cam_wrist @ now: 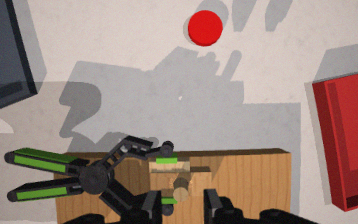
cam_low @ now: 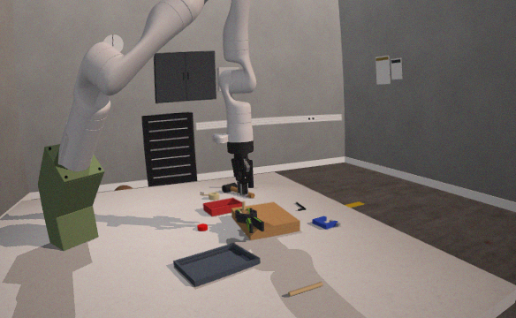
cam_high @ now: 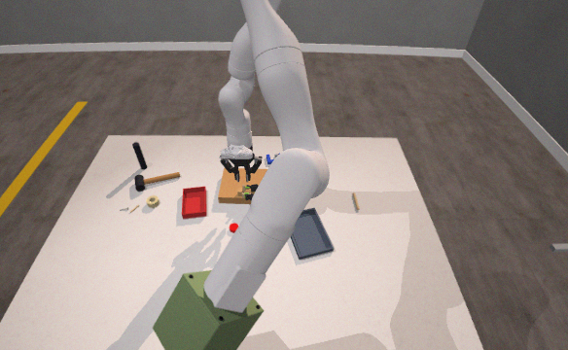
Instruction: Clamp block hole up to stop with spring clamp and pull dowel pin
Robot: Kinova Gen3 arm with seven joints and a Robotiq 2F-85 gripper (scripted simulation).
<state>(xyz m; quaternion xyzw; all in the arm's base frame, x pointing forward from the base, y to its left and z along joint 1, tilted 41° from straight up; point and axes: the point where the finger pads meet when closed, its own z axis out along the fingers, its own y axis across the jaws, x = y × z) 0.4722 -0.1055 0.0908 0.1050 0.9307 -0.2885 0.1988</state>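
Now: hand 6 cm above the dowel pin. The rest, counted from my hand: wooden bench board: 10 cm below, 5 cm ahead, 3 cm to the right; red disc: 11 cm below, 11 cm behind, 6 cm to the left; red tray: 17 cm to the left, 11 cm below, 3 cm ahead.
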